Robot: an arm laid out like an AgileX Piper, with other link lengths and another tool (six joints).
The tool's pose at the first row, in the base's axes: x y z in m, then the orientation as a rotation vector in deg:
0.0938 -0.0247 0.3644 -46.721 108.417 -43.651
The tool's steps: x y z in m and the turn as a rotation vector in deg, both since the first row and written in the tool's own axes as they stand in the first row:
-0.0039 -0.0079 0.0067 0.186 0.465 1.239
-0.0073 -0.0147 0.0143 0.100 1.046 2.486
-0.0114 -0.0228 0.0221 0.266 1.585 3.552
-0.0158 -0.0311 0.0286 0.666 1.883 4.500
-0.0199 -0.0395 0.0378 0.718 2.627 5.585
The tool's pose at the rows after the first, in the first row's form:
0.1031 -0.0275 0.3698 -45.249 109.069 -43.304
0.1127 -0.0301 0.3737 -43.904 109.956 -42.767
0.1231 -0.0330 0.3790 -42.591 110.617 -42.540
0.1324 -0.0356 0.3850 -41.312 110.903 -42.464
0.1441 -0.0389 0.3899 -39.988 111.791 -42.225

